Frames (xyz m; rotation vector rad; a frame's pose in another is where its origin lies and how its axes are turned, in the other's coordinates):
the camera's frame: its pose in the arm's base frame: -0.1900 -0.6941 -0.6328 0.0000 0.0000 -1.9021
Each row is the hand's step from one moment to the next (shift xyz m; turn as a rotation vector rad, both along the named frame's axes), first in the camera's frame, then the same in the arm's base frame.
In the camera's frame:
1: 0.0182 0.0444 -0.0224 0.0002 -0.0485 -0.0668
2: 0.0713 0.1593 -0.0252 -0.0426 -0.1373 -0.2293
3: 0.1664 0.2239 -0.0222 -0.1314 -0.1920 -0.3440
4: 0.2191 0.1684 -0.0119 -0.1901 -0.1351 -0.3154
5: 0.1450 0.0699 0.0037 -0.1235 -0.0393 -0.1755
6: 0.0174 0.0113 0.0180 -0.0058 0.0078 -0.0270
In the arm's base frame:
1: 0.0361 -0.0317 -0.0224 -0.0459 0.0156 -0.0668
2: 0.1274 -0.1192 -0.0252 -0.1160 0.0849 -0.2293
3: 0.1576 -0.2302 -0.0222 -0.1388 0.1867 -0.3440
4: 0.0880 -0.2620 -0.0119 -0.0659 0.2237 -0.3154
5: 0.0189 -0.1599 0.0037 0.0030 0.1296 -0.1755
6: 0.0050 -0.0201 0.0180 0.0093 0.0029 -0.0270

